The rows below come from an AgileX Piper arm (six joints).
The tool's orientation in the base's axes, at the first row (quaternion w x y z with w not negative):
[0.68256, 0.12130, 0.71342, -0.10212]
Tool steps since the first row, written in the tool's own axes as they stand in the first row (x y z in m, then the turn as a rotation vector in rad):
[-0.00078, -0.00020, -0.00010, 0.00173, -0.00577, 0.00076]
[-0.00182, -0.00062, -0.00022, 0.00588, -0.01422, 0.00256]
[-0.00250, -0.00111, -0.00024, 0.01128, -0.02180, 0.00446]
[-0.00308, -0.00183, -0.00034, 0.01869, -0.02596, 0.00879]
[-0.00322, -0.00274, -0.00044, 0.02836, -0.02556, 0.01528]
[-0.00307, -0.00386, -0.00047, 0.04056, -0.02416, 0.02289]
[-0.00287, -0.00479, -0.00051, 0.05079, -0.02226, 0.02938]
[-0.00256, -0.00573, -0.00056, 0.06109, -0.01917, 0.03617]
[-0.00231, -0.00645, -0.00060, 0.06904, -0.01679, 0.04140]
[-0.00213, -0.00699, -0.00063, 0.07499, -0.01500, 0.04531]
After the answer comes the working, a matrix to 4 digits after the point.
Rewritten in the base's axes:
[-0.00013, -0.00019, 0.00078, -0.00115, -0.00566, -0.00188]
[-0.00033, -0.00058, 0.00182, -0.00224, -0.01410, -0.00628]
[-0.00048, -0.00106, 0.00249, -0.00302, -0.02171, -0.01191]
[-0.00078, -0.00174, 0.00306, -0.00049, -0.02676, -0.01960]
[-0.00115, -0.00257, 0.00318, 0.00542, -0.02808, -0.02955]
[-0.00153, -0.00362, 0.00301, 0.01260, -0.02871, -0.04207]
[-0.00187, -0.00449, 0.00280, 0.01896, -0.02858, -0.05256]
[-0.00222, -0.00535, 0.00247, 0.02597, -0.02741, -0.06310]
[-0.00250, -0.00602, 0.00221, 0.03137, -0.02651, -0.07124]
[-0.00270, -0.00651, 0.00202, 0.03541, -0.02583, -0.07734]

The tool's axes in the first row as the columns of a matrix, in the base's axes (rounded; the answer above uses it unrounded):
[-0.0388, 0.3125, 0.9491]
[0.0337, 0.9497, -0.3113]
[-0.9987, 0.0199, -0.0474]

